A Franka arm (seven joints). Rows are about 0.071 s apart.
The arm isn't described. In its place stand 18 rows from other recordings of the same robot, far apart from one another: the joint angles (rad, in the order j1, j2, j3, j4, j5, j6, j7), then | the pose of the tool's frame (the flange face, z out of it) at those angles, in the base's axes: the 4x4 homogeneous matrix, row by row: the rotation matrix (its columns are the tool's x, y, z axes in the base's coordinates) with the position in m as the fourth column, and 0 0 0 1 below.
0.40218 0.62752 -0.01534 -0.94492 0.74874 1.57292 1.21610 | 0.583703 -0.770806 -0.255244 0.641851; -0.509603 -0.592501 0.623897 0.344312; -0.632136 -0.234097 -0.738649 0.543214; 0 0 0 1
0.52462 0.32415 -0.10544 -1.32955 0.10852 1.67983 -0.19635 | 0.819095 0.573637 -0.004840 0.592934; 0.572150 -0.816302 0.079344 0.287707; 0.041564 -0.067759 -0.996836 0.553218; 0 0 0 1
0.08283 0.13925 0.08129 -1.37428 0.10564 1.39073 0.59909 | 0.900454 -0.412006 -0.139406 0.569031; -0.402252 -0.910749 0.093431 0.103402; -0.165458 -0.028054 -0.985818 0.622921; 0 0 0 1
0.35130 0.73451 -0.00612 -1.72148 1.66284 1.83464 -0.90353 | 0.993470 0.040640 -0.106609 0.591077; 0.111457 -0.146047 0.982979 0.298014; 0.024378 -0.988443 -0.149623 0.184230; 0 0 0 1
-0.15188 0.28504 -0.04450 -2.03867 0.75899 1.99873 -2.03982 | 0.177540 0.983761 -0.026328 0.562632; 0.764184 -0.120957 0.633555 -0.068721; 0.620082 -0.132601 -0.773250 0.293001; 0 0 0 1
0.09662 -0.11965 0.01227 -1.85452 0.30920 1.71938 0.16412 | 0.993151 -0.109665 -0.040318 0.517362; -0.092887 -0.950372 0.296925 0.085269; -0.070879 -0.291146 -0.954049 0.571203; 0 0 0 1
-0.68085 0.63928 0.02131 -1.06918 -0.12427 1.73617 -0.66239 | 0.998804 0.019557 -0.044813 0.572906; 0.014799 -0.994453 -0.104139 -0.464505; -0.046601 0.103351 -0.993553 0.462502; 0 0 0 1
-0.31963 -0.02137 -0.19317 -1.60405 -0.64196 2.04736 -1.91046 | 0.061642 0.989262 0.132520 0.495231; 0.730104 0.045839 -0.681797 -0.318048; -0.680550 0.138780 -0.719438 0.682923; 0 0 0 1
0.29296 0.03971 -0.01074 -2.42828 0.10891 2.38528 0.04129 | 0.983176 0.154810 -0.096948 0.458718; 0.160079 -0.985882 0.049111 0.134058; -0.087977 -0.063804 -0.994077 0.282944; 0 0 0 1
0.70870 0.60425 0.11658 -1.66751 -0.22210 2.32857 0.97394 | 0.992760 -0.024056 0.117682 0.476699; -0.022551 -0.999646 -0.014108 0.496822; 0.117980 0.011352 -0.992951 0.262145; 0 0 0 1
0.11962 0.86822 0.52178 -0.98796 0.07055 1.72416 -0.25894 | 0.750300 0.609284 -0.256561 0.679556; 0.658833 -0.657031 0.366402 0.335669; 0.054674 -0.443942 -0.894386 0.380563; 0 0 0 1
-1.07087 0.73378 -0.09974 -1.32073 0.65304 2.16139 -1.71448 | 0.849933 0.205450 0.485185 0.332552; 0.227745 -0.973630 0.013323 -0.677063; 0.475128 0.099175 -0.874310 0.317421; 0 0 0 1
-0.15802 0.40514 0.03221 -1.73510 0.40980 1.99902 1.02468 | 0.207668 -0.976857 -0.051223 0.640831; -0.898890 -0.211224 0.383904 -0.058408; -0.385839 -0.033681 -0.921951 0.339691; 0 0 0 1
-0.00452 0.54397 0.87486 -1.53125 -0.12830 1.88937 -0.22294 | 0.496959 0.842502 -0.207897 0.506414; 0.865312 -0.463083 0.191807 0.438941; 0.065325 -0.275216 -0.959160 0.430937; 0 0 0 1
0.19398 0.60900 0.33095 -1.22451 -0.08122 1.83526 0.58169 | 0.995041 -0.096636 -0.023569 0.659787; -0.093514 -0.989584 0.109446 0.305163; -0.033900 -0.106699 -0.993713 0.434183; 0 0 0 1
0.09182 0.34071 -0.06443 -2.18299 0.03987 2.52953 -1.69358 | -0.121087 0.992619 0.006809 0.561546; 0.992642 0.121079 0.001600 0.014865; 0.000764 0.006953 -0.999976 0.231972; 0 0 0 1
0.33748 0.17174 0.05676 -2.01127 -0.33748 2.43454 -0.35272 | 0.542268 0.773319 0.328517 0.562936; 0.832614 -0.547030 -0.086667 0.232052; 0.112687 0.320525 -0.940513 0.395634; 0 0 0 1
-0.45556 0.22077 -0.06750 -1.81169 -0.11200 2.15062 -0.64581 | 0.983072 0.176028 0.050822 0.544970; 0.181858 -0.971215 -0.153845 -0.316720; 0.022278 0.160483 -0.986787 0.430795; 0 0 0 1
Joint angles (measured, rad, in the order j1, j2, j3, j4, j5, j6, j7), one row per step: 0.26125, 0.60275, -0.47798, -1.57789, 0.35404, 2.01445, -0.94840; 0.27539, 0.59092, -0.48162, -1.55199, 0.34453, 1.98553, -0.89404; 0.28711, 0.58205, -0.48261, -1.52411, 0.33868, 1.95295, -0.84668; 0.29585, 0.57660, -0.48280, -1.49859, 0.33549, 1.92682, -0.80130; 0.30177, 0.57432, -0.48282, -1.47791, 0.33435, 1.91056, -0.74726; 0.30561, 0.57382, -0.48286, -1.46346, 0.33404, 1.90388, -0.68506; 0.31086, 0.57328, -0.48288, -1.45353, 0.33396, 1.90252, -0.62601; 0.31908, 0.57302, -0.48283, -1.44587, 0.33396, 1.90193, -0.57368; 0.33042, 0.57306, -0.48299, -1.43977, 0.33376, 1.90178, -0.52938; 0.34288, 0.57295, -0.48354, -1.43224, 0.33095, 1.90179, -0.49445; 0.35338, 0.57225, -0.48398, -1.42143, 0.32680, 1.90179, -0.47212; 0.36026, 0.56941, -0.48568, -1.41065, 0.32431, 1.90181, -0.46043; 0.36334, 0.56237, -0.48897, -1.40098, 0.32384, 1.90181, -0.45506; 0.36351, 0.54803, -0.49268, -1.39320, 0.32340, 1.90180, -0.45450; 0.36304, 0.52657, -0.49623, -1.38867, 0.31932, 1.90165, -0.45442; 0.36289, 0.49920, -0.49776, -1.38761, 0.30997, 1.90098, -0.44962
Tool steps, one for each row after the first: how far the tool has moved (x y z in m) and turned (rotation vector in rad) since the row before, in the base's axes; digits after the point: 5 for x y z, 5 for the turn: 0.00427, 0.01029, 0.01701, -0.00512, -0.00332, -0.03040; 0.00368, 0.01068, 0.01549, -0.00041, 0.00021, -0.02501; 0.00320, 0.00886, 0.01278, -0.00030, -0.00091, -0.02753; 0.00282, 0.00643, 0.00943, -0.00187, -0.00249, -0.04142; 0.00236, 0.00420, 0.00629, -0.00351, -0.00368, -0.05405; 0.00200, 0.00463, 0.00473, -0.00342, -0.00483, -0.05102; 0.00168, 0.00653, 0.00359, -0.00260, -0.00363, -0.04195; 0.00142, 0.00844, 0.00275, -0.00231, -0.00285, -0.03136; 0.00155, 0.00899, 0.00356, -0.00441, -0.00485, -0.01994; 0.00192, 0.00797, 0.00544, -0.00499, -0.00925, -0.00796; 0.00166, 0.00482, 0.00704, -0.00293, -0.01243, -0.00266; 0.00108, 0.00119, 0.00954, -0.00012, -0.01621, -0.00248; 0.00006, -0.00155, 0.01356, 0.00240, -0.02152, -0.00147; -0.00140, -0.00285, 0.01667, 0.00178, -0.02437, -0.00131; -0.00298, -0.00261, 0.01851, 0.00046, -0.02465, -0.00348
